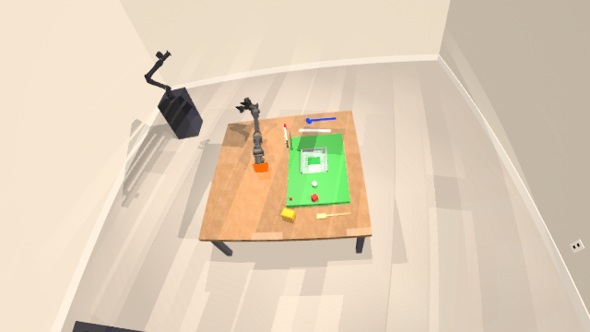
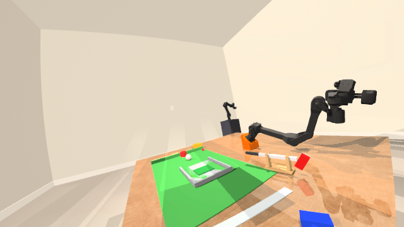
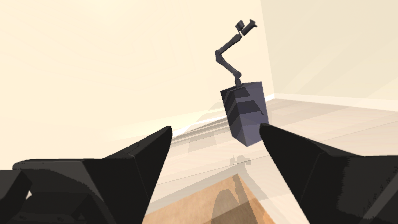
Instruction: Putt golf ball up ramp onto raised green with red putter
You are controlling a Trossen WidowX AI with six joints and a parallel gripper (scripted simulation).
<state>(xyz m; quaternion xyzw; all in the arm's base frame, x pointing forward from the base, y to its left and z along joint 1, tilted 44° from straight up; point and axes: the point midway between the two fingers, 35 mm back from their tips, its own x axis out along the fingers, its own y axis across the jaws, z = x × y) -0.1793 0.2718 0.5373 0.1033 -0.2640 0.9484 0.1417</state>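
Right now the small red piece is 92 cm to the right of my gripper tip, 45 cm ahead of it and 27 cm below it. The rest, counted from my gripper tip: red putter (42 cm ahead, 28 cm to the right, 23 cm below); then white bar (69 cm ahead, 28 cm below, 20 cm to the right); then wooden rack (43 cm ahead, 26 cm to the right, 25 cm below).
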